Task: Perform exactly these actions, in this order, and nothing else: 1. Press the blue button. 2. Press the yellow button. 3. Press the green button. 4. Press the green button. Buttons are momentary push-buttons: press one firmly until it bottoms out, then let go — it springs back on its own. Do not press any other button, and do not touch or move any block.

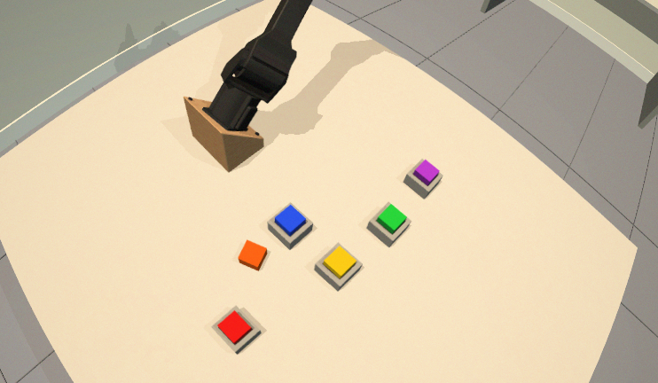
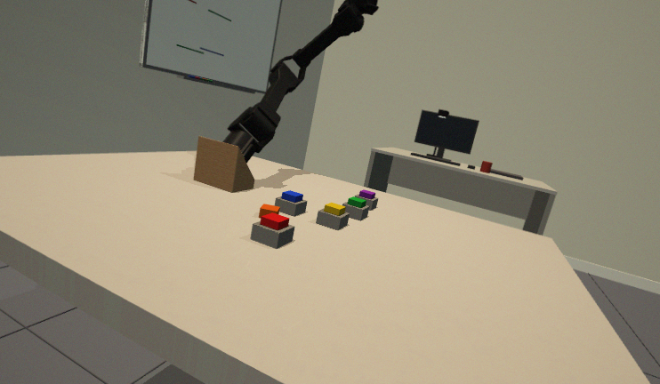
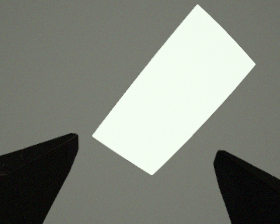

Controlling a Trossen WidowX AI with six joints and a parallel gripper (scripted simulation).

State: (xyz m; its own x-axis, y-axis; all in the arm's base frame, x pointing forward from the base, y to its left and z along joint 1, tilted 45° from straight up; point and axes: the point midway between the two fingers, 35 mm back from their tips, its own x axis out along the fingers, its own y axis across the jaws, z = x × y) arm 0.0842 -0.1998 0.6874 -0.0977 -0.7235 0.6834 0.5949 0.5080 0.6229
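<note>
Now: the blue button 4 cm ahead of my gripper tip, 39 cm to the right of it and 69 cm below it. Round my gripper tip: purple button 15 cm ahead, 18 cm to the right, 69 cm below; yellow button 14 cm ahead, 40 cm to the right, 69 cm below; green button 16 cm ahead, 29 cm to the right, 69 cm below.
</note>
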